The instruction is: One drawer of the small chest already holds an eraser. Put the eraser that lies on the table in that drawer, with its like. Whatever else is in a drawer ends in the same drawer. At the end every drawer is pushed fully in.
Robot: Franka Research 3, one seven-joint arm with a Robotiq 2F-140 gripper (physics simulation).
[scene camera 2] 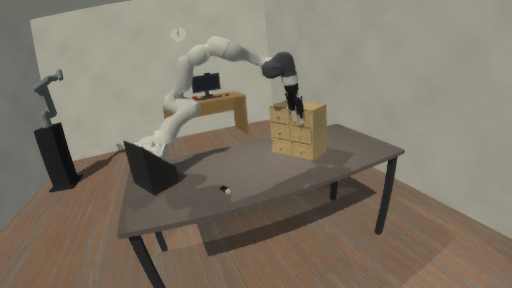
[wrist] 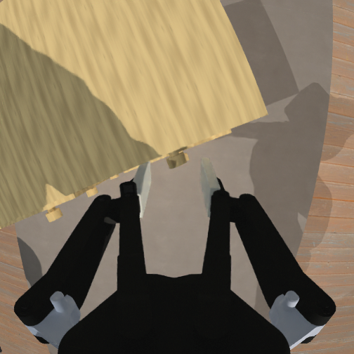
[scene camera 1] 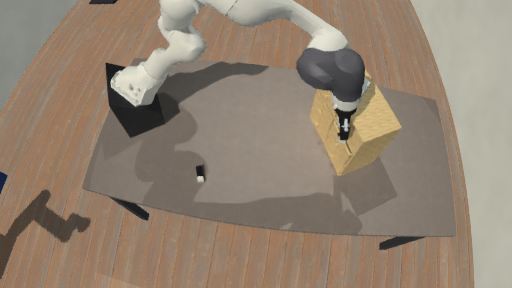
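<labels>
Light-wood chest: visible in the wrist view (95, 95), in scene camera 1 and in scene camera 2. On the light-wood chest, (scene camera 1: 378, 140) and (scene camera 2: 319, 113) are the same spot.
</labels>
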